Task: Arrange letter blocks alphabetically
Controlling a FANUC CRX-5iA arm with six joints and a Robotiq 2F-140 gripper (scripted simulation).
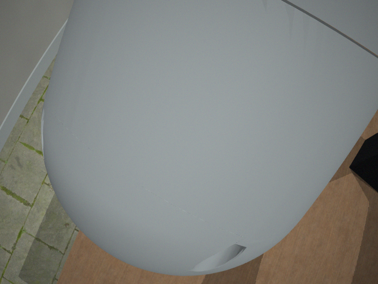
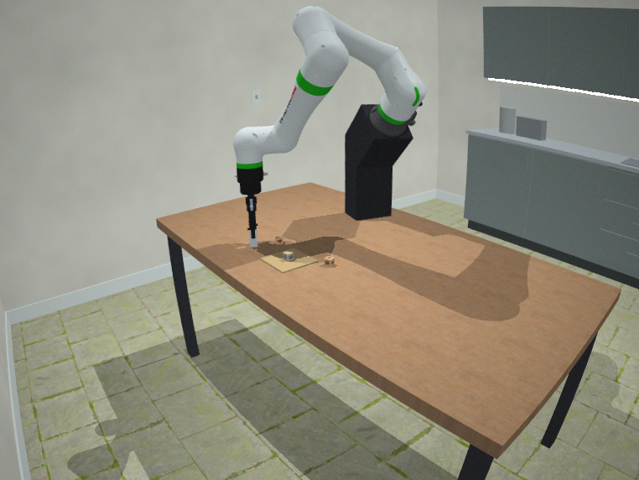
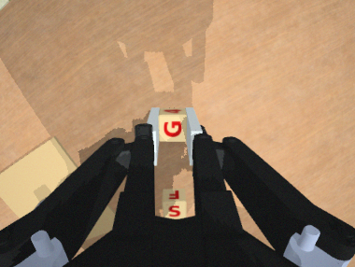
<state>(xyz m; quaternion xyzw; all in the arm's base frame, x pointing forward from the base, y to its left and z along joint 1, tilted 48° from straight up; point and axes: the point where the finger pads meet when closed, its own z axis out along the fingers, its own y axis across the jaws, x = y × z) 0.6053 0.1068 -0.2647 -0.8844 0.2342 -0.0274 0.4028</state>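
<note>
Right now my hand is 2 cm above the red g block. From my hand the other things lie so: tan mat (4 cm behind, 19 cm to the left, 3 cm below); then red s block (9 cm behind, 4 cm to the left, 2 cm below); then blue j block (4 cm behind, 19 cm to the left, 2 cm below).
</note>
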